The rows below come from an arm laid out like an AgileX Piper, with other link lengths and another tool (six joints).
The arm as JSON. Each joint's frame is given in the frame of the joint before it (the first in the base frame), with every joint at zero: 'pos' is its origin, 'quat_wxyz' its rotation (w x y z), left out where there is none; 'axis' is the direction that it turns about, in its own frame. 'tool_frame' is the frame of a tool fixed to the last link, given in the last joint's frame.
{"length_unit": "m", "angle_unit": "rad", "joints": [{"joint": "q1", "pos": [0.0, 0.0, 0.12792], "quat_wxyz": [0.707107, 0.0, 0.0, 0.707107], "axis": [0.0, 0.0, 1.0]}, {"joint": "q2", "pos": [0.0, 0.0, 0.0], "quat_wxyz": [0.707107, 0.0, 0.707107, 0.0], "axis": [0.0, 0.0, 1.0]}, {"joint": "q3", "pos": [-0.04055, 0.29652, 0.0], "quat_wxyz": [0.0, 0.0, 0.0, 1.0], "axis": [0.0, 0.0, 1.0]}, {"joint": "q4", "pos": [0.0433, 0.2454, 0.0], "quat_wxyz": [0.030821, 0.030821, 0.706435, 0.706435], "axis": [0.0, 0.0, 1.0]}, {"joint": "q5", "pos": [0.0, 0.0, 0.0], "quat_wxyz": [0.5, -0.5, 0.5, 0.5], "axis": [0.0, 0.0, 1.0]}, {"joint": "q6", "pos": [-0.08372, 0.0, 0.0], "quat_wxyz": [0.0, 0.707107, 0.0, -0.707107], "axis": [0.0, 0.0, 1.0]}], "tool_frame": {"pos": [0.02, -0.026, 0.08], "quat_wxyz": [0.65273, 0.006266, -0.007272, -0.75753]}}
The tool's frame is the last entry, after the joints.
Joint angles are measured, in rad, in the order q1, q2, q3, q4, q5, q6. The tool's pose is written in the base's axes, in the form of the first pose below.
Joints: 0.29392, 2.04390, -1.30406, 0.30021, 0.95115, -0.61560
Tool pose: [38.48, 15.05, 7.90, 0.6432, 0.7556, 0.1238, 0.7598, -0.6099, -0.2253]
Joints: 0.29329, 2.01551, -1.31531, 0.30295, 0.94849, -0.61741
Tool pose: [38.95, 15.19, 9.37, 0.6384, 0.7529, 0.1602, 0.7677, -0.6078, -0.2031]
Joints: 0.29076, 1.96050, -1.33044, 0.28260, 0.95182, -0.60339
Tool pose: [39.48, 14.97, 11.99, 0.6296, 0.7496, 0.2042, 0.7769, -0.6104, -0.1545]
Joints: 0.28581, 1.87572, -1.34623, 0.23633, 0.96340, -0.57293
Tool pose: [39.76, 14.24, 15.82, 0.6166, 0.7457, 0.2524, 0.7812, -0.6194, -0.0784]
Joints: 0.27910, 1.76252, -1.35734, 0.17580, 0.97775, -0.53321
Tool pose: [39.44, 13.03, 20.67, 0.5996, 0.7381, 0.3092, 0.7722, -0.6351, 0.0187]
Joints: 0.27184, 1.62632, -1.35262, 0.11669, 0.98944, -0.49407
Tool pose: [38.09, 11.51, 25.86, 0.5778, 0.7257, 0.3736, 0.7460, -0.6553, 0.1190]
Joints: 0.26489, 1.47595, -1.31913, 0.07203, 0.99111, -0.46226
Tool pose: [35.60, 9.89, 30.41, 0.5515, 0.7087, 0.4400, 0.7074, -0.6769, 0.2036]
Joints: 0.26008, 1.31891, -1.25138, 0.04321, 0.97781, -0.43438
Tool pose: [32.28, 8.37, 33.61, 0.5235, 0.6874, 0.5035, 0.6641, -0.6994, 0.2644]
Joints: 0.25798, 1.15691, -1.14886, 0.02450, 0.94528, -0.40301
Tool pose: [28.55, 6.98, 35.27, 0.4960, 0.6599, 0.5644, 0.6185, -0.7247, 0.3038]
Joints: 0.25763, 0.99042, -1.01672, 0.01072, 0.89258, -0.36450
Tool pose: [24.78, 5.67, 35.51, 0.4679, 0.6246, 0.6252, 0.5703, -0.7538, 0.3263]
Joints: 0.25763, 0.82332, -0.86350, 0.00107, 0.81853, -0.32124
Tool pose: [21.31, 4.51, 34.56, 0.4345, 0.5818, 0.6876, 0.5205, -0.7852, 0.3354]
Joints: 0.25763, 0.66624, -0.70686, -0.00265, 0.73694, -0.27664
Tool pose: [18.41, 3.57, 32.76, 0.3987, 0.5333, 0.7461, 0.4749, -0.8160, 0.3295]
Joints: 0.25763, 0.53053, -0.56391, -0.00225, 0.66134, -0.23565
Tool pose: [16.24, 2.88, 30.58, 0.3658, 0.4855, 0.7940, 0.4382, -0.8425, 0.3133]
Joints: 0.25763, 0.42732, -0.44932, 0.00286, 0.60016, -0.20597
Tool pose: [14.83, 2.45, 28.52, 0.3396, 0.4460, 0.8281, 0.4139, -0.8615, 0.2942]
